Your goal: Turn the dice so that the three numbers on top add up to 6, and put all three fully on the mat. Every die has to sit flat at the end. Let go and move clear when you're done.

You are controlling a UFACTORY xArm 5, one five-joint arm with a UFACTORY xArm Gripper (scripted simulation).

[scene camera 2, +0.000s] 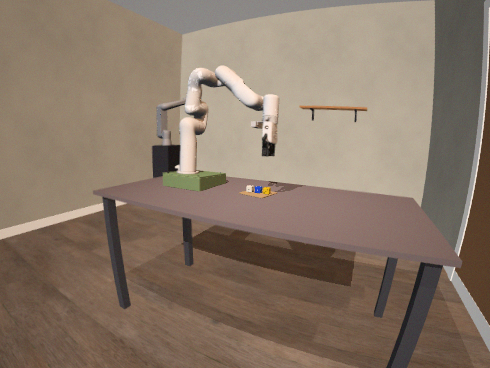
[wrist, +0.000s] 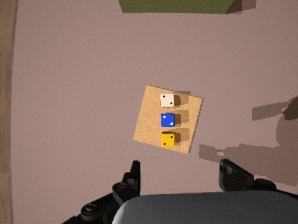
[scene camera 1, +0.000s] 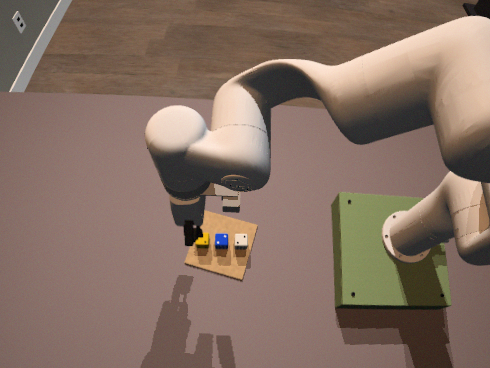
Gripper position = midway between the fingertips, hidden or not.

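Note:
Here is my gripper (scene camera 1: pixel 196 212), and I see the gripper again (wrist: pixel 180 173). There is also a tan mat (scene camera 1: pixel 232 262), and I find the tan mat (wrist: pixel 148 130) as well.

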